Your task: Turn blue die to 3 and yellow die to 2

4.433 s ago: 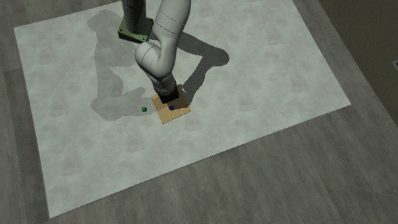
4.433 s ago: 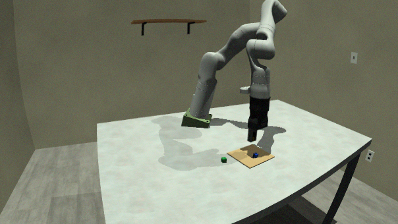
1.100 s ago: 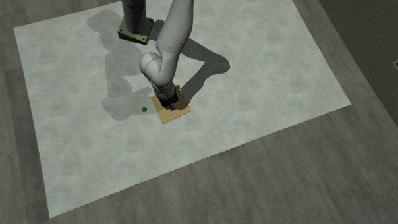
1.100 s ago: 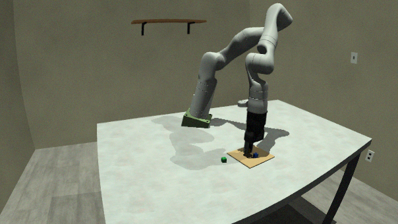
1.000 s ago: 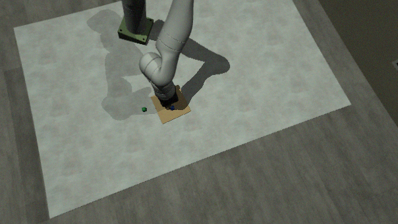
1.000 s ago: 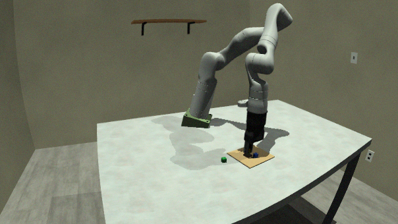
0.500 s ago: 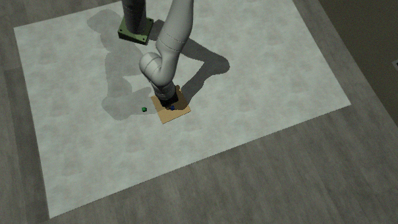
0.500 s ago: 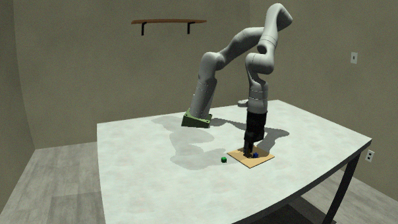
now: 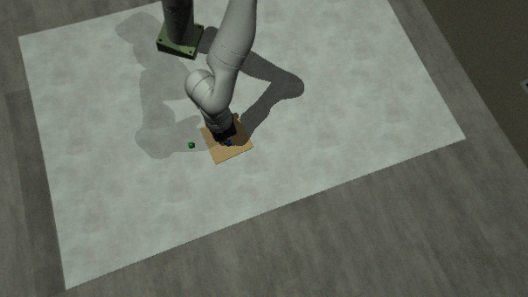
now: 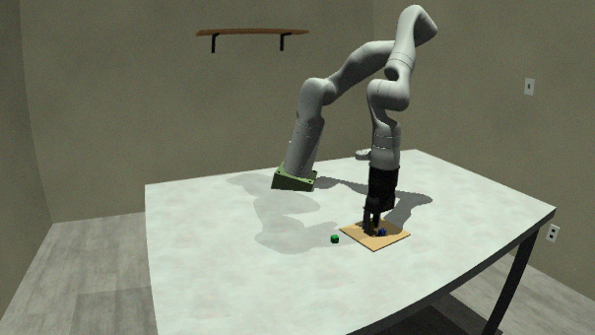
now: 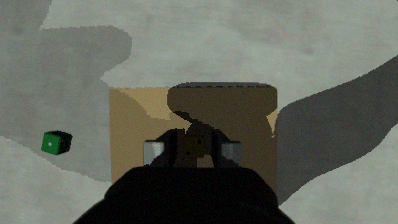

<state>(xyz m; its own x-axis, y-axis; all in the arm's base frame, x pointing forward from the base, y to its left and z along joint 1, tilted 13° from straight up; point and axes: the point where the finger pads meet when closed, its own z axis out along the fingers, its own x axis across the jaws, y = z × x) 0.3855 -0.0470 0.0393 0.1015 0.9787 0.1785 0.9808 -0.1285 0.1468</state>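
Right now the yellow die is 10 mm below my hand. The rest, counted from my hand: tan mat 20 mm below, 20 mm ahead; then blue die 50 mm ahead, 10 mm below; then green die 120 mm to the right, 20 mm below, 10 mm behind.
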